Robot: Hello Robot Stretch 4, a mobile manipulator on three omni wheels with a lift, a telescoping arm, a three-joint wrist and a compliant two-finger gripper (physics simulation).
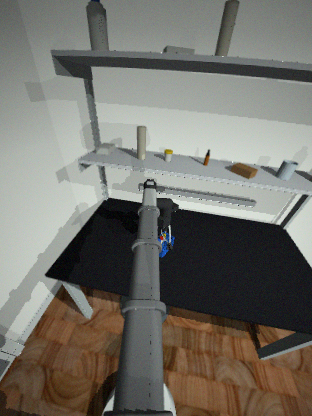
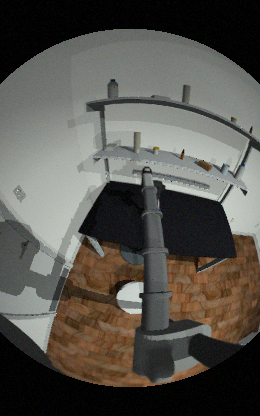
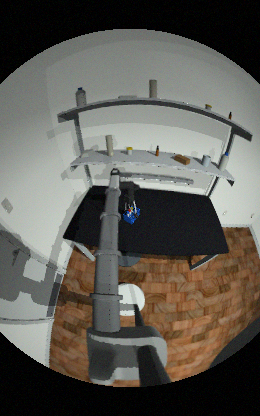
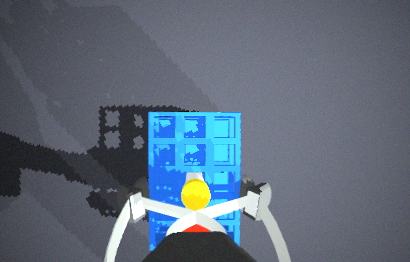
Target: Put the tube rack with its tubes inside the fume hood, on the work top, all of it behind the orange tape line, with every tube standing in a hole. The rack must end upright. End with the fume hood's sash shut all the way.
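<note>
The blue tube rack stands upright at the left part of the black table; whether it touches the top I cannot tell. A tube with a yellow cap stands near its middle. Part of a red cap shows behind it, mostly hidden by my gripper body. My gripper points down over the rack, its fingertips against the two long sides, shut on the rack. The rack's near end is hidden. The fume hood, its sash and the orange tape line do not show.
A lower shelf above the table's back holds a tall beige cylinder, a yellow-lidded jar, an amber bottle, a brown block and a pale cup. An upper shelf hangs above. A wall stands left.
</note>
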